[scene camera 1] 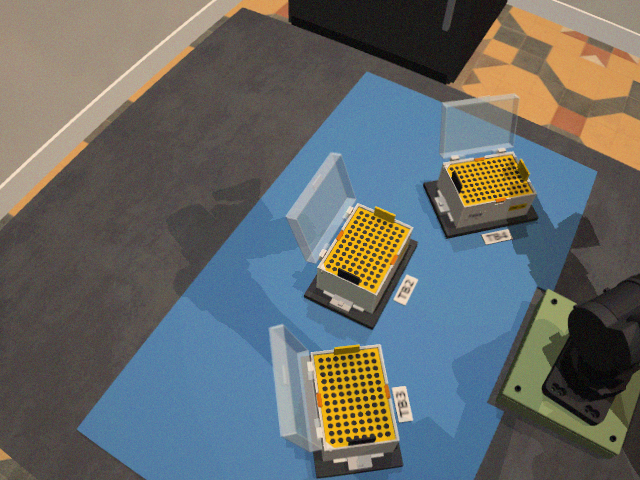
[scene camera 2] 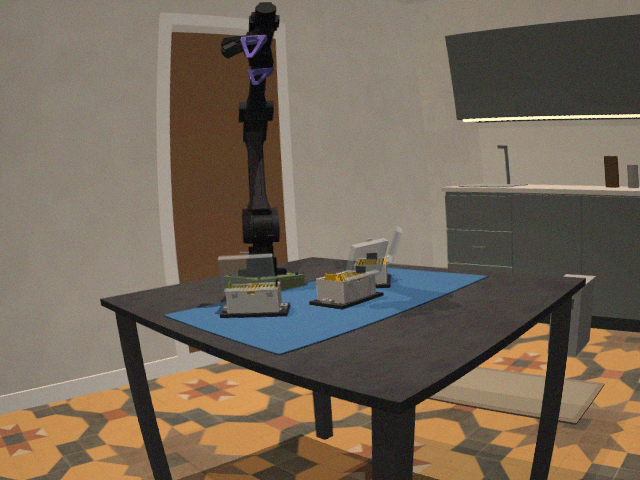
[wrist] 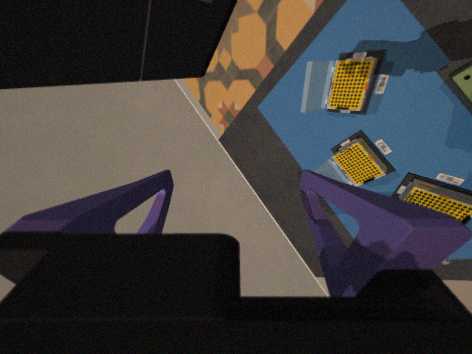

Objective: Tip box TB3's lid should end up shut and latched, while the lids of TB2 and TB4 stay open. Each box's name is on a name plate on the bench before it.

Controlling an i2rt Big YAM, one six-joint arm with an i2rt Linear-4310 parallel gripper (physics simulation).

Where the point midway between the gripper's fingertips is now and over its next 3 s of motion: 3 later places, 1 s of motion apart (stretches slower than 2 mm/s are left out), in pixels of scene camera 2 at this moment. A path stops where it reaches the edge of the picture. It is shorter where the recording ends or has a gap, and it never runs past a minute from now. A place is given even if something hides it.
The gripper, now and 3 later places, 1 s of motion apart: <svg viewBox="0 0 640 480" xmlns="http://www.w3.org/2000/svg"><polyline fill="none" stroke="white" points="252,71 293,120 357,200 350,209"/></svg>
